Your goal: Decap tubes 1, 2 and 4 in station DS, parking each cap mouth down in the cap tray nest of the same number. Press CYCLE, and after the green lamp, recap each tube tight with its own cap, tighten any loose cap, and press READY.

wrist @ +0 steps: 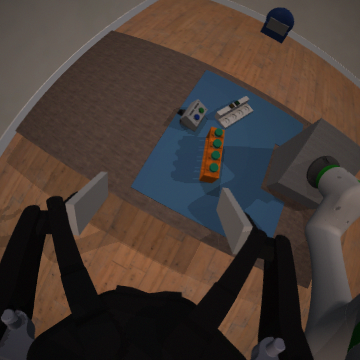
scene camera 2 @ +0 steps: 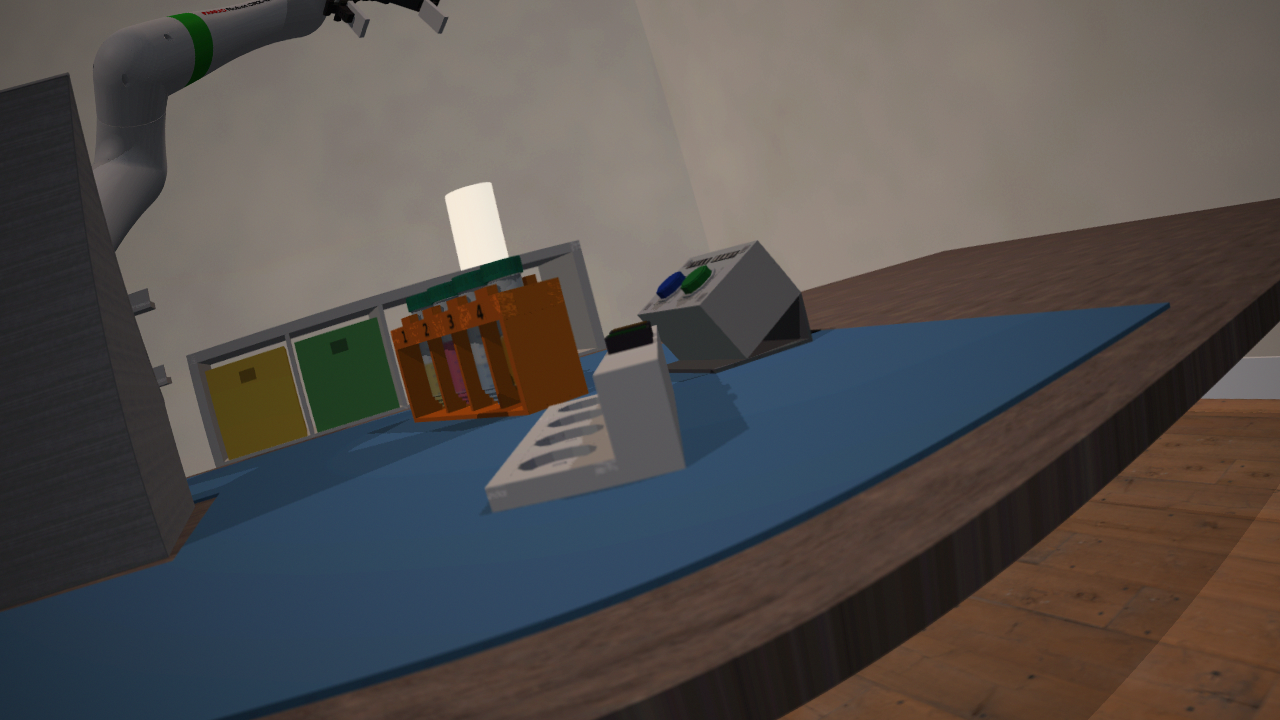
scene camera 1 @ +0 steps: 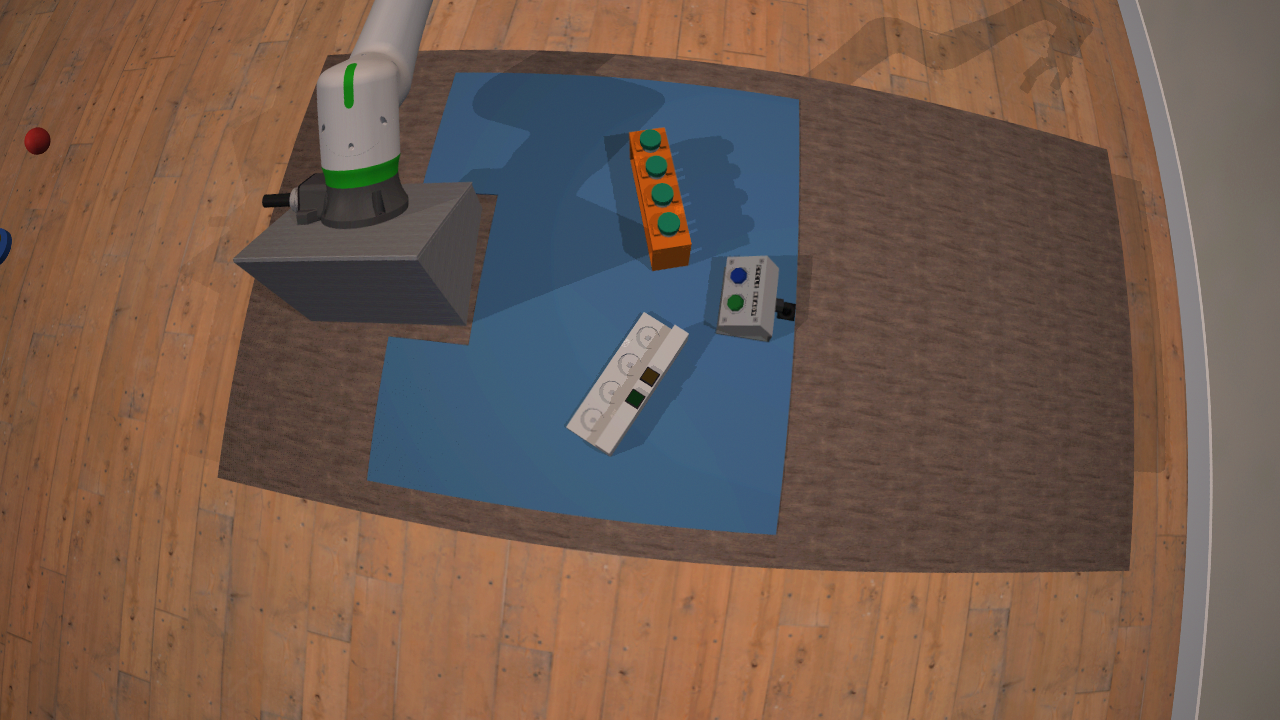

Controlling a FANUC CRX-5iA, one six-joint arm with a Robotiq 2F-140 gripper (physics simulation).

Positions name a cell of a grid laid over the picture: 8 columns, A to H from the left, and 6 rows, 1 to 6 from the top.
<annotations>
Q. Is the gripper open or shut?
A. Open.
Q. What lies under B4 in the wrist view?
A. The gripper.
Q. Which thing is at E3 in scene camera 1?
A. A grey button box.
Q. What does the gripper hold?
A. Nothing.
</annotations>
